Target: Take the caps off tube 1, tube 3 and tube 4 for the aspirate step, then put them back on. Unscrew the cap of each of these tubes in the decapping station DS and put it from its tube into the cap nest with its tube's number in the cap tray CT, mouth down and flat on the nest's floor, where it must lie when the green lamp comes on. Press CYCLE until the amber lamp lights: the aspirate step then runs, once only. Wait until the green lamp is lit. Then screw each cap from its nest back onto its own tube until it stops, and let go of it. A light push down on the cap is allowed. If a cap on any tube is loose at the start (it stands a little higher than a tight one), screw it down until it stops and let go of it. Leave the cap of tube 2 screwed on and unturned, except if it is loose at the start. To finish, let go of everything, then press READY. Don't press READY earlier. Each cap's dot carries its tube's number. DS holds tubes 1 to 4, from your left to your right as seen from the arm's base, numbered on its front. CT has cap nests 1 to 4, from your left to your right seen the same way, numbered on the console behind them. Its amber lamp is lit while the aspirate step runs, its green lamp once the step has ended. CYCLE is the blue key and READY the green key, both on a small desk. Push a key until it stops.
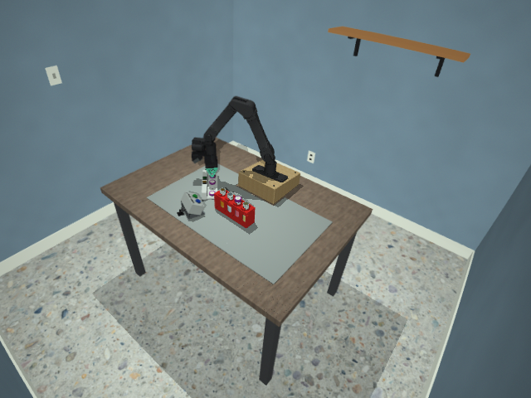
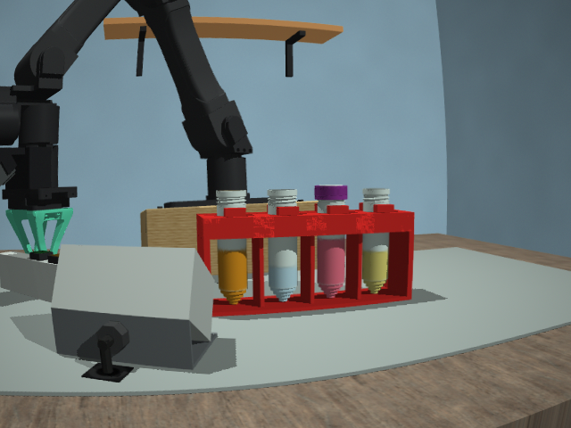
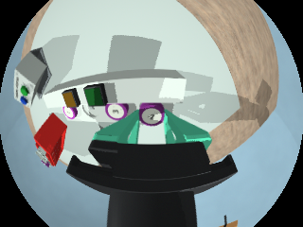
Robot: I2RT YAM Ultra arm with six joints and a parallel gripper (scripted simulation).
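Right now the green key is 24 cm ahead of my hand, 10 cm to the left of it and 3 cm above it. Also, from my hand: grey key desk 26 cm ahead, 12 cm to the left, 2 cm above; blue key 25 cm ahead, 14 cm to the left, 3 cm above.
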